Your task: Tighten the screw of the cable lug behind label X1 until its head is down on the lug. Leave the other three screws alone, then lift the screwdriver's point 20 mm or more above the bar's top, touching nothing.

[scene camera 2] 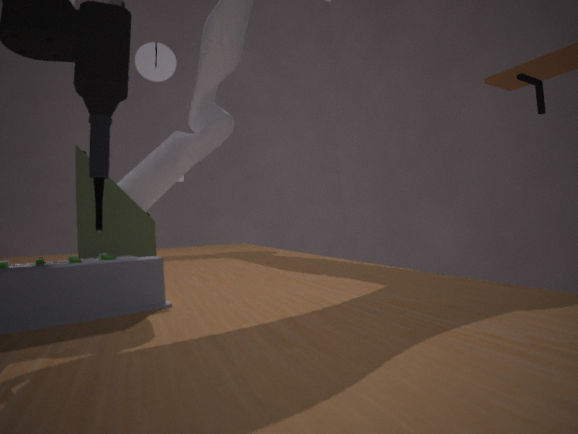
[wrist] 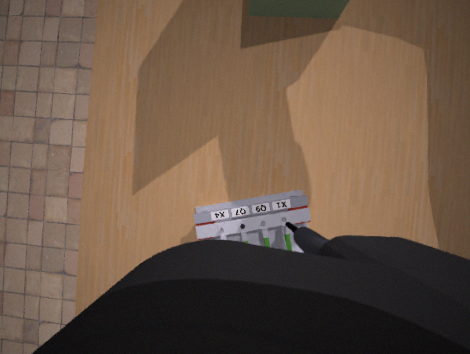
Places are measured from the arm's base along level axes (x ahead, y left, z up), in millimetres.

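Pixels of known places: hand, tool point: [scene camera 2: 99, 232] [wrist: 287, 223]; arm's base, link origin: [scene camera 2: 129, 199].
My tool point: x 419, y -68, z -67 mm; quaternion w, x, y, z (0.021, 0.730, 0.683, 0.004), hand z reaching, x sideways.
Ahead of a thing's pixels: the offset from my tool point to its top centre. "spot": to the spot under its first point. Level surfaces: height alone.
The screwdriver [scene camera 2: 99, 230] [wrist: 288, 225] points straight down in the scene view, its tip apart from the grey bar [scene camera 2: 100, 287] [wrist: 302, 215] with a clear gap above the bar's top. In the wrist view the tip shows beside the small grey screw {dx +0, dy +1, dz -28 mm} [wrist: 284, 219] behind label X1 {dx -22, dy -2, dz -32 mm} [wrist: 281, 204]. That screw's height over its lug is too small to tell. The screws behind label Q9 {dx -17, dy -34, dz -32 mm} [wrist: 260, 208], label Q7 {dx -12, dy -65, dz -32 mm} [wrist: 240, 211] and label X4 {dx -8, dy -97, dz -32 mm} [wrist: 219, 214] show as small dots; the Q7 one is dark. The tool has no fingers, so open or shut cannot be told.
Green pieces {spot: dx +55, dy +7, dz -26 mm} [scene camera 2: 107, 257] [wrist: 288, 242] sit along the bar. A green slanted panel [scene camera 2: 117, 225] [wrist: 297, 7] stands on the wooden table {dz -75 mm} [scene camera 2: 300, 350] [wrist: 360, 150] behind the bar. A white arm [scene camera 2: 165, 160] rises behind. A wall shelf [scene camera 2: 540, 67] is at the upper right.
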